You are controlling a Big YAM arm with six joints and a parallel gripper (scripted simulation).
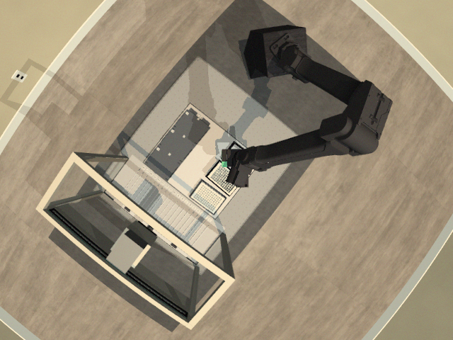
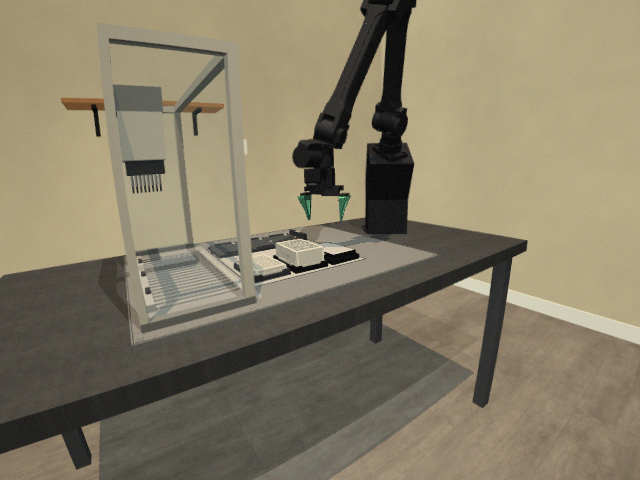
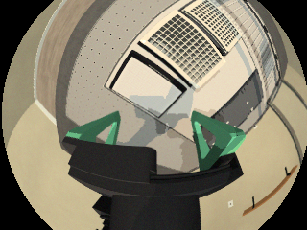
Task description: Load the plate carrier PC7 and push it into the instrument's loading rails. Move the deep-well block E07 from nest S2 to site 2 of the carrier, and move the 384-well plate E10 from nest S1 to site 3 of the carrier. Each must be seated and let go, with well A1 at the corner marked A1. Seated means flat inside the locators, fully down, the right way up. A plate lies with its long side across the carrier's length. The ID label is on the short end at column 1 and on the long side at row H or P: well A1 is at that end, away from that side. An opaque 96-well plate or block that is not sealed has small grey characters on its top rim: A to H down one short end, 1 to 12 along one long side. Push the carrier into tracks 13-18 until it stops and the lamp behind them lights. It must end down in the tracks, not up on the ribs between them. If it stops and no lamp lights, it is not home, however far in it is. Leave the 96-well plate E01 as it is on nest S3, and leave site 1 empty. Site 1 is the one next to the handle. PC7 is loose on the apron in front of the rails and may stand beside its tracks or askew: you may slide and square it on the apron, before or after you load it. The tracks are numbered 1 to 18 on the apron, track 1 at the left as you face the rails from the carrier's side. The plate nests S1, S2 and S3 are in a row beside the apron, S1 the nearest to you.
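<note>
Now: the nest S1 110 mm below my hand, 10 mm to the left of it and 10 mm behind it. The rest, counted from my hand: nest S2 (110 mm below, 90 mm ahead, 30 mm to the left); then carrier PC7 (210 mm to the right, 160 mm ahead, 100 mm below); then white 384-well plate E10 (210 mm ahead, 100 mm below, 50 mm to the left).
</note>
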